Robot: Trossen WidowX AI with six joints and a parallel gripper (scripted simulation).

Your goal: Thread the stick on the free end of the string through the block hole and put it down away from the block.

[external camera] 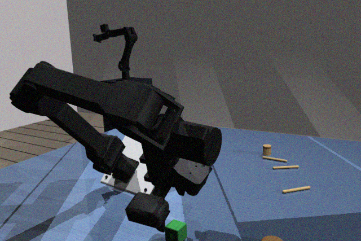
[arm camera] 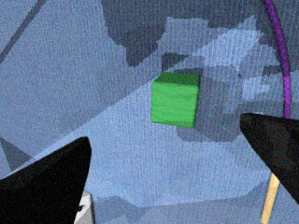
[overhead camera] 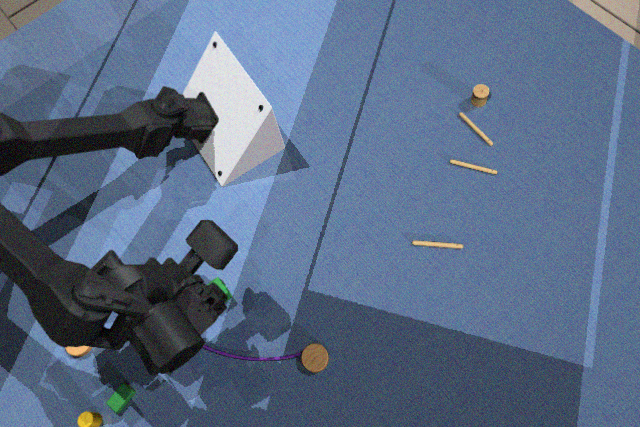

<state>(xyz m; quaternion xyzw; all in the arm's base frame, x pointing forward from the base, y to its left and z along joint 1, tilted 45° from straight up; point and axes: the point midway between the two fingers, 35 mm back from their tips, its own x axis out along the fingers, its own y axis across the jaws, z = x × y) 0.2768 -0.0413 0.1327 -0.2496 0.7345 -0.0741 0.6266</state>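
Right now my gripper tip is 6 cm past the thin wooden stick, 10 cm to the left of it and 5 cm above it. The rest, counted from my gripper tip: yellow cylinder 8 cm ahead, 23 cm to the right, 4 cm below; then round wooden button 17 cm ahead, 8 cm to the left, 5 cm below; then small wooden cylinder 7 cm behind, 54 cm to the left, 4 cm below.
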